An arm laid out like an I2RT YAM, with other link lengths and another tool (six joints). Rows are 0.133 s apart.
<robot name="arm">
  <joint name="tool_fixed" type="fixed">
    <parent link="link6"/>
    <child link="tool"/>
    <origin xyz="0.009 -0.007 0.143" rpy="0.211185 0 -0.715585"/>
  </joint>
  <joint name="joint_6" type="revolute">
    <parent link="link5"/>
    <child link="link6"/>
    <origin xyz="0 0.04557 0.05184" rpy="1.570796 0 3.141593"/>
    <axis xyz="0 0 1"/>
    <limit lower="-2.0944" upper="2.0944"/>
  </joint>
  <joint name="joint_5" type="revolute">
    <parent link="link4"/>
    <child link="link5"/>
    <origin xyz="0.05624 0.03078 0.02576" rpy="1.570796 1.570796 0"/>
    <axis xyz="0 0 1"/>
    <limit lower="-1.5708" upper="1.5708"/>
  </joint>
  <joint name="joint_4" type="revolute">
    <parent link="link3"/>
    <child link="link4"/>
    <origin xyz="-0.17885 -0.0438 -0.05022" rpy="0 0 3.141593"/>
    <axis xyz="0 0 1"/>
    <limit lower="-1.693" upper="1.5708"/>
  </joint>
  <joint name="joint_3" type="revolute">
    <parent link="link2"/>
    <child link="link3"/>
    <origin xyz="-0.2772 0 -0.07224" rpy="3.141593 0 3.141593"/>
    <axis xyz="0 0 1"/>
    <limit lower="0" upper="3.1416"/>
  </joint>
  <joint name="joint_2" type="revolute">
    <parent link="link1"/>
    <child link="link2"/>
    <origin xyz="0.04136 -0.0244 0.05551" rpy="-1.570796 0 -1.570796"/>
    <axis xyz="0 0 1"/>
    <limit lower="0" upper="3.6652"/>
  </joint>
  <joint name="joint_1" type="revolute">
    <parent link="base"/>
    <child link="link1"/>
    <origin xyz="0 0 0.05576" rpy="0 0 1.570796"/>
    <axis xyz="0 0 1"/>
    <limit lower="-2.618" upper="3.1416"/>
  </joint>
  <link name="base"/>
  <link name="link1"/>
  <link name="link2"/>
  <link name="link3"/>
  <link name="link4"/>
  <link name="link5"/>
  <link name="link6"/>
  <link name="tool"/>
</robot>
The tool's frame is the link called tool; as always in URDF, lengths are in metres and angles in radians.
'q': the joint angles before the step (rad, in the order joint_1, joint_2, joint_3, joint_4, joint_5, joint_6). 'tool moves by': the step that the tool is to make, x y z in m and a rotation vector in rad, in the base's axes. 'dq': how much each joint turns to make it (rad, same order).
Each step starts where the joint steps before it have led.
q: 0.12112, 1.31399, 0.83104, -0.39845, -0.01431, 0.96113
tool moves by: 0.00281, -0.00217, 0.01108, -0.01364, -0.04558, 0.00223
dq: 0.00000, -0.02937, 0.00918, 0.00494, 0.01298, -0.01412
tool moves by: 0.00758, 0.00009, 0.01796, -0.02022, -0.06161, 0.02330
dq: 0.00000, -0.02252, 0.03584, 0.00038, 0.00381, -0.03585
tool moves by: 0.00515, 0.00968, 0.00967, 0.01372, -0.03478, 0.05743
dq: 0.00000, -0.00535, 0.01867, 0.01146, -0.04807, -0.03281
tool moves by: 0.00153, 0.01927, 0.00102, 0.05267, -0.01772, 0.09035
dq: -0.00003, 0.00270, -0.01638, 0.04083, -0.10072, -0.02328
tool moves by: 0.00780, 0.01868, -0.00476, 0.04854, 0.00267, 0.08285
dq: 0.00003, 0.05072, -0.00652, 0.05685, -0.09422, -0.01869
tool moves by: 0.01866, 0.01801, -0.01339, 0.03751, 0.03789, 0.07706
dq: 0.00000, 0.12627, 0.03397, 0.05301, -0.08506, -0.02213
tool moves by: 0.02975, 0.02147, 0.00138, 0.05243, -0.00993, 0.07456
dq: 0.00765, 0.12933, 0.09233, 0.04998, -0.08353, -0.00952
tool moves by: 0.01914, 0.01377, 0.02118, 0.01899, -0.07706, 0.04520
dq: 0.01753, 0.02936, 0.07554, 0.02744, -0.02634, -0.01297
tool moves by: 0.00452, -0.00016, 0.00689, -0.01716, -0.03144, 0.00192
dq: 0.00535, -0.00267, 0.01832, 0.00077, 0.01604, -0.01640
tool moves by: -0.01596, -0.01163, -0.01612, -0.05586, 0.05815, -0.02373
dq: -0.00229, -0.02517, -0.03663, -0.06371, 0.04615, -0.02404
